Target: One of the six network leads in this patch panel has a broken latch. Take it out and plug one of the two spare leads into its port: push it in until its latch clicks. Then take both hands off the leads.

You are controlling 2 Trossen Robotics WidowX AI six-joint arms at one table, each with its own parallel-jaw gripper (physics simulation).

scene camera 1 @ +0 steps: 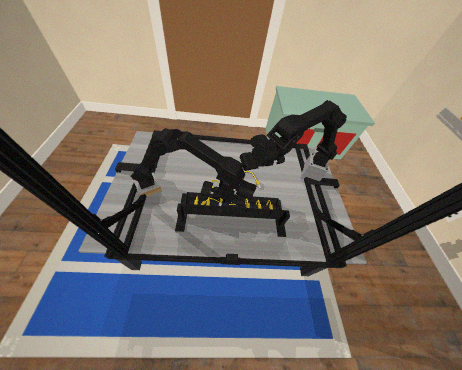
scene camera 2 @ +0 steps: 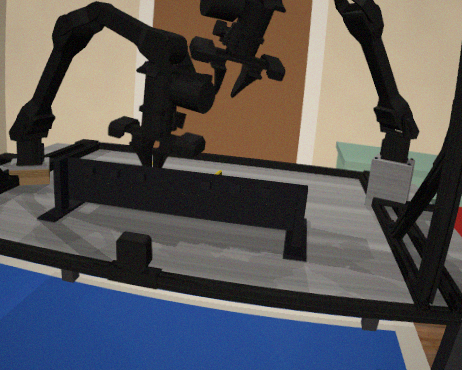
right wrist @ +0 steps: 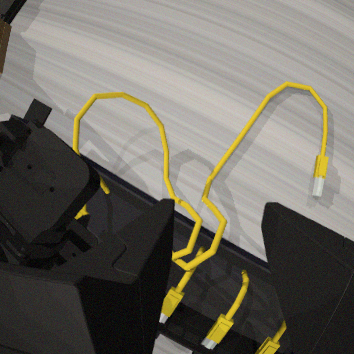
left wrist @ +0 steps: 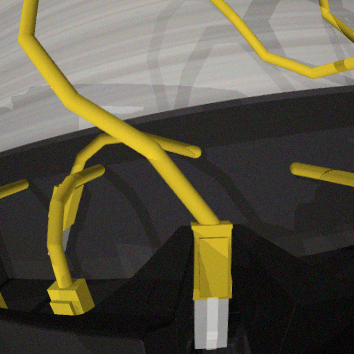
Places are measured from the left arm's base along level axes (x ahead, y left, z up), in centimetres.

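Pixels of known places: left gripper, fingertip midpoint: (scene camera 1: 220, 201) (right wrist: 80, 212) (left wrist: 209, 236); right gripper, fingertip midpoint: (scene camera 2: 223, 95) (right wrist: 219, 212); left arm's base at its link origin: (scene camera 1: 146, 182) (scene camera 2: 29, 162); right arm's base at its link origin: (scene camera 1: 319, 161) (scene camera 2: 394, 159).
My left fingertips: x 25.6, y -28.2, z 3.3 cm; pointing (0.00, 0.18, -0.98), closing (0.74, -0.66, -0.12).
For each thing: its top centre in the pictures, then the offset to it from my left fingertips. "pt": a spot on its surface instead. Level surfaces: height alone.
- black patch panel at its top centre: (scene camera 2: 178, 166) (scene camera 1: 234, 203) dx +3.7, dy -5.3, dz +3.2 cm
- yellow lead's plug at its top centre: (left wrist: 211, 301) dx -0.9, dy -1.3, dz +1.7 cm
- yellow plug at a spot on its surface: (left wrist: 72, 207) pt dx -6.1, dy +4.6, dz -4.6 cm
- lead whose plug at a spot on its surface: (left wrist: 72, 298) pt dx -5.1, dy +1.6, dz +1.5 cm
- spare lead's plug at a spot on its surface: (right wrist: 321, 166) (scene camera 1: 257, 182) pt dx +25.9, dy +3.7, dz -6.4 cm
- table at its surface level: dz -7.7 cm
The black patch panel (scene camera 1: 200, 211) (scene camera 2: 175, 187) stands on the table. My left gripper (scene camera 2: 152, 164) (left wrist: 209, 236) is down at the panel, shut on a yellow lead's plug (left wrist: 212, 270), clear connector pointing down; its seating in a port cannot be made out. Another yellow plug (left wrist: 72, 207) hangs tilted beside it, clear tip showing, behind a lead whose plug (left wrist: 72, 298) sits low at the panel. Several plugs (right wrist: 172, 300) (right wrist: 220, 327) stand along the row. A spare lead's plug (scene camera 1: 260, 186) (right wrist: 321, 166) is free beyond the panel. My right gripper (scene camera 2: 226, 95) (right wrist: 219, 212) is partly open, empty and raised. Latches are too small to judge.
Yellow cable loops (right wrist: 124, 95) arch over the table (scene camera 1: 165, 237) behind the panel. The left gripper body is close to the right gripper's left finger in the right wrist view. Black frame posts (scene camera 1: 55, 185) (scene camera 1: 400, 227) flank the table. A green cabinet (scene camera 1: 320, 102) stands behind.
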